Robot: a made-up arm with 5 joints.
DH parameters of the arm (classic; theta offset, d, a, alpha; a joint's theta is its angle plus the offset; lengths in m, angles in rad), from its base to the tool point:
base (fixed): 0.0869 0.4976 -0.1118 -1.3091
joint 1: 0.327 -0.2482 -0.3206 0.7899
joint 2: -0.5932 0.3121 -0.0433 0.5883
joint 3: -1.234 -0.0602 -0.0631 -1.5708
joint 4: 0 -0.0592 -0.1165 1.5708
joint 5: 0.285 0 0.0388 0
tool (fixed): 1.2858 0.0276 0 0
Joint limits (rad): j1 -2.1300..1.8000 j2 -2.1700..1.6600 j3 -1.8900..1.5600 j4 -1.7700..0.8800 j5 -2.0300..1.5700
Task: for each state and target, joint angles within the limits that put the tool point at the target. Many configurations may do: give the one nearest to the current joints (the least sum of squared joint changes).
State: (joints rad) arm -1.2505 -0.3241 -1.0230 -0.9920 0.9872
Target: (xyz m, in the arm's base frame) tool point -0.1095 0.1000 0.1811
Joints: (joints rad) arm -2.0406 0.4596 -0.7037 -1.6517 1.0726
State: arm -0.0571 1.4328 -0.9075 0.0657 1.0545
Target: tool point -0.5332 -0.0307 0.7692
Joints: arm -0.2070 1.5228 -0.6849 0.0176 1.1443
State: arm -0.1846 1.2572 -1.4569 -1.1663 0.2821
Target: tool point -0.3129 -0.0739 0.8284
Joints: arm 0.4589 1.2953 -1.3880 -1.0798 0.2362
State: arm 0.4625 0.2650 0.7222 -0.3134 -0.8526
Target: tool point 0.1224 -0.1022 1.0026
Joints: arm 1.3354 0.6032 0.3750 -0.0335 -1.2047
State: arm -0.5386 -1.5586 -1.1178 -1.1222 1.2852
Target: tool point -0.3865 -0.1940 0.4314
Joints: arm -1.2681 -1.4719 -1.2479 -1.4537 1.3426
